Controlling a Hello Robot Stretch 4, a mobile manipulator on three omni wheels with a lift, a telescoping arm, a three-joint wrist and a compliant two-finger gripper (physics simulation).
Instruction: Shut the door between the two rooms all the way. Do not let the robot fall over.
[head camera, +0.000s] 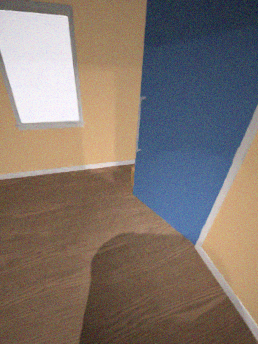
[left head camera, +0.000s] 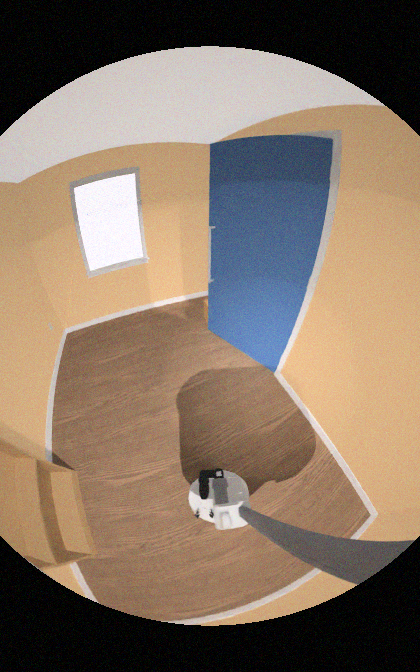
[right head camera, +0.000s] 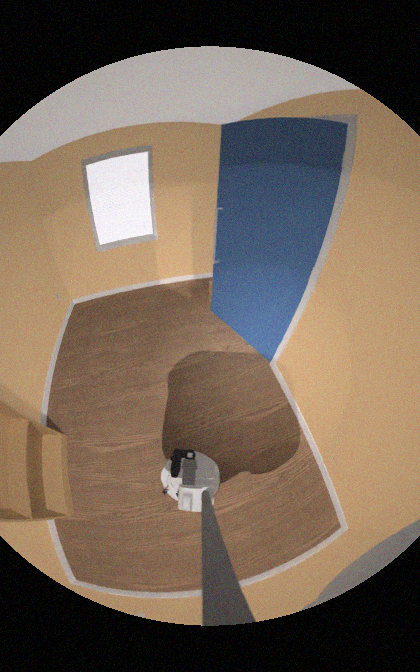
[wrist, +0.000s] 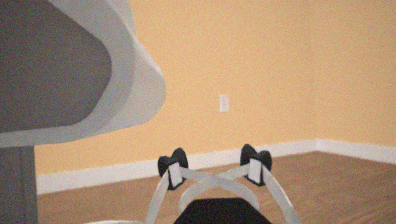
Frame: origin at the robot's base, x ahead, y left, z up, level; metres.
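Seen in the pictures: gripper, fingertip midpoint: (left head camera: 204, 518) (right head camera: 170, 495) (wrist: 213, 159).
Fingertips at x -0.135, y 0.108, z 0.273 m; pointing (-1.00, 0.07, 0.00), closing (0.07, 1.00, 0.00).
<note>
Pixels of each thing's top centre, then the offset from my fingertips to it. "*": a spot on its surface instead.
- wooden shelf unit, surface spot: (left head camera: 85, 525) * dx -0.264, dy +0.972, dz -0.258 m
- wall outlet, middle of its top: (wrist: 223, 94) dx -1.173, dy +0.181, dz +0.157 m
The blue door (head camera: 190, 130) (left head camera: 265, 240) (right head camera: 275, 225) stands open at an angle, ahead and right of centre in the head views. Its right side meets the white door frame (head camera: 223, 192) (left head camera: 320, 260) (right head camera: 327, 240), and its bottom edge is out of line with the baseboard of the right wall. The grey handle (head camera: 138, 125) (left head camera: 210, 255) (right head camera: 216, 235) is seen nearly edge-on at the door's left edge. My gripper (wrist: 213, 159) is open and empty, well away from the door, low over my base. The latch side of the doorway is hidden.
My round base (left head camera: 240, 492) (right head camera: 210, 475) stands upright near the right wall (left head camera: 370, 350) (right head camera: 370, 350). A wooden shelf unit (left head camera: 85, 525) (right head camera: 65, 480) is at the left. A window (head camera: 45, 65) is on the far wall. A wall outlet (wrist: 224, 103) shows beyond the gripper.
</note>
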